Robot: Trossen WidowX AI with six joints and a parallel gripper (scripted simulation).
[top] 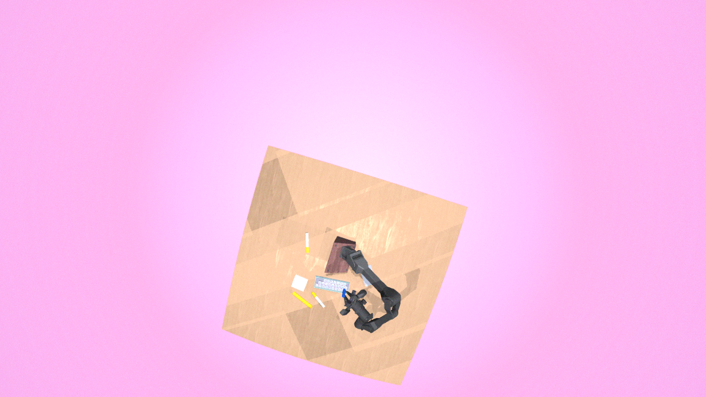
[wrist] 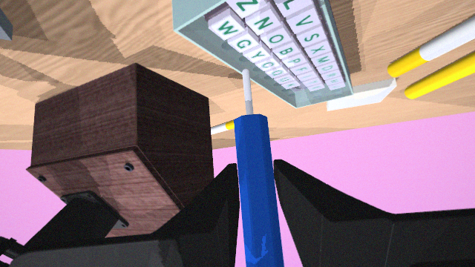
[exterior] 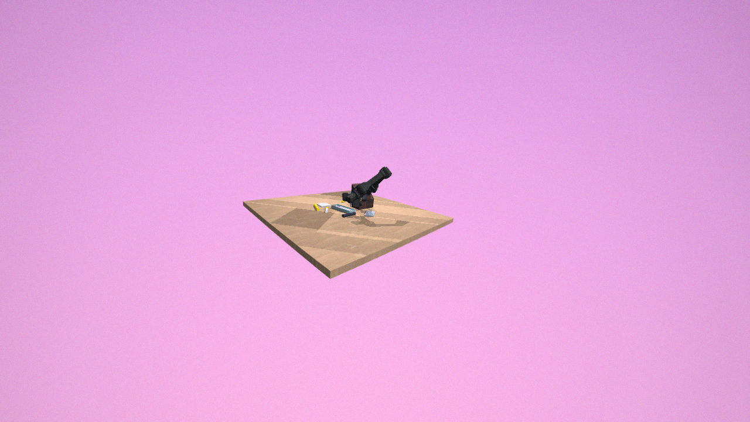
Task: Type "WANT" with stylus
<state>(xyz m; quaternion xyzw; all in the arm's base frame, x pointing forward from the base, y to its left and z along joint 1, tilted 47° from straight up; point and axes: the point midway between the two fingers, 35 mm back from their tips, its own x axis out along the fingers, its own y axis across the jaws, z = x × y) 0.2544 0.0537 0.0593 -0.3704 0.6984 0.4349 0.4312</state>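
My gripper tip is 8 cm short of the dark pen, 6 cm to the right of it and 9 cm above it. Round my gripper tip: blue stylus (1 cm below); then white pad (6 cm ahead, 28 cm to the right, 10 cm below); then grey card (10 cm behind, 12 cm to the left, 10 cm below).
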